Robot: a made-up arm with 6 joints. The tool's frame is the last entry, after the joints.
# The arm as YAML. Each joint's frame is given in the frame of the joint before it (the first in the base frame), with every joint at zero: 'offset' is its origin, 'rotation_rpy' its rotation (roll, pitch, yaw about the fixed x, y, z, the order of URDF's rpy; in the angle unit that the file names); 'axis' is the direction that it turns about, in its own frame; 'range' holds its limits. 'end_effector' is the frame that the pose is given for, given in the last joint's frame.
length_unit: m
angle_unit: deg
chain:
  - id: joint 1
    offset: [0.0, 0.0, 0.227]
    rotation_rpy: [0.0, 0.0, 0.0]
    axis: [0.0, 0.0, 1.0]
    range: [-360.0, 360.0]
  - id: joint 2
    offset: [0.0, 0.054, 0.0]
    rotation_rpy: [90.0, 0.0, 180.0]
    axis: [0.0, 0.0, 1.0]
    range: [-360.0, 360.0]
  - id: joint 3
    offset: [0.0, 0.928, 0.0]
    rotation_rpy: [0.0, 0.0, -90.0]
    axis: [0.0, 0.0, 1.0]
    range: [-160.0, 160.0]
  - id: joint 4
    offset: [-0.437, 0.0, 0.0]
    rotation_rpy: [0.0, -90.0, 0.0]
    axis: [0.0, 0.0, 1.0]
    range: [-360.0, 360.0]
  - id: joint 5
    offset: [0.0, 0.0, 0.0]
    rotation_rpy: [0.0, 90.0, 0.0]
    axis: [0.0, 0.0, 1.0]
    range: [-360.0, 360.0]
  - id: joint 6
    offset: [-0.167, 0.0, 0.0]
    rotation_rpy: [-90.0, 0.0, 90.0]
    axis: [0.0, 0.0, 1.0]
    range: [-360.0, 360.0]
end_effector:
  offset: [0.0, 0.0, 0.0]
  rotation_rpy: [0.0, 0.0, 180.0]
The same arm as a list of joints. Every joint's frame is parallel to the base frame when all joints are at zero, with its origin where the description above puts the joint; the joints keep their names.
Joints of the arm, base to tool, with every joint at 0 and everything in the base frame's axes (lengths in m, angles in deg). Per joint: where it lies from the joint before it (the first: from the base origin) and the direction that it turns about. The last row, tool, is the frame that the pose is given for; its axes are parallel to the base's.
joint 1: xyz 0.0000 0.0000 0.2270 axis +z
joint 2: xyz 0.0000 0.0540 0.0000 axis +y
joint 3: xyz 0.0000 0.0000 0.9280 axis +y
joint 4: xyz 0.0000 0.0000 0.4370 axis +z
joint 5: xyz 0.0000 0.0000 0.0000 axis +y
joint 6: xyz 0.0000 0.0000 0.1670 axis +z
tool: xyz 0.0000 0.0000 0.0000
Joint limits (deg, base to tool): -360.00..360.00 -360.00..360.00 -160.00..160.00 -360.00..360.00 -360.00..360.00 -360.00..360.00

